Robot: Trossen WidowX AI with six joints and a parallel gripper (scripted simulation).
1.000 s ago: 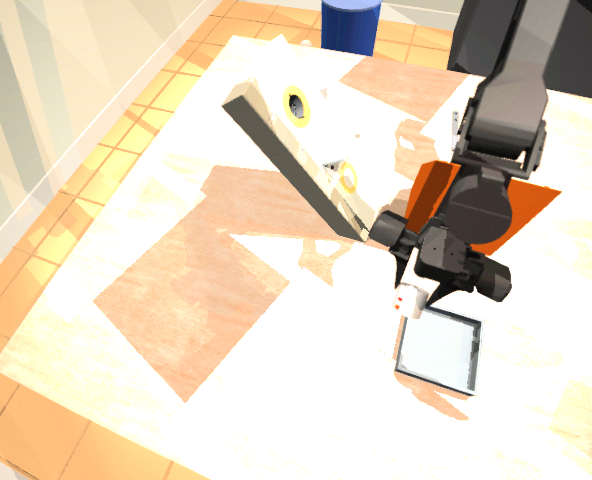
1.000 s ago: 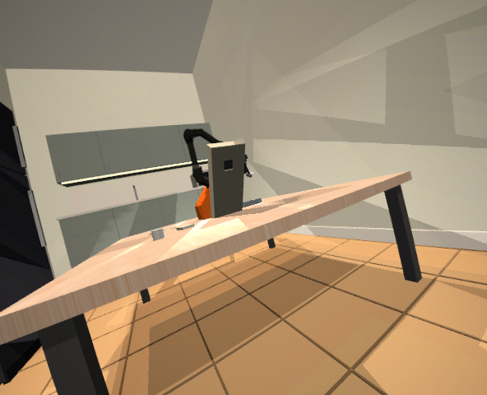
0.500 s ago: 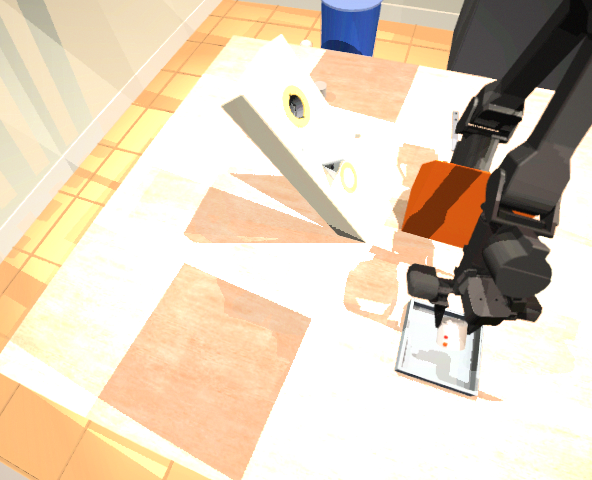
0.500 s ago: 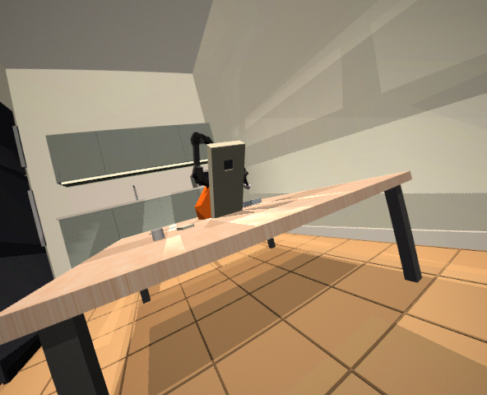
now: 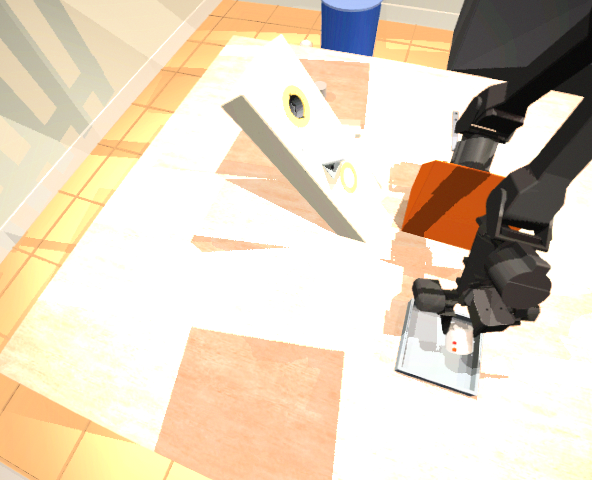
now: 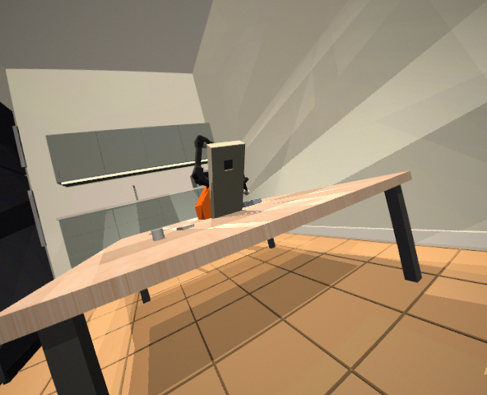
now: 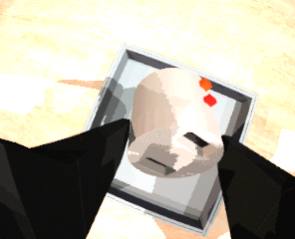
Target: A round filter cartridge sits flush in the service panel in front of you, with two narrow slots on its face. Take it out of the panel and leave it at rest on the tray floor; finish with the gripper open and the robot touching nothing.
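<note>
The round filter cartridge is right at my gripper tip. Round my gripper tip: grey tray 100 mm below.
</note>
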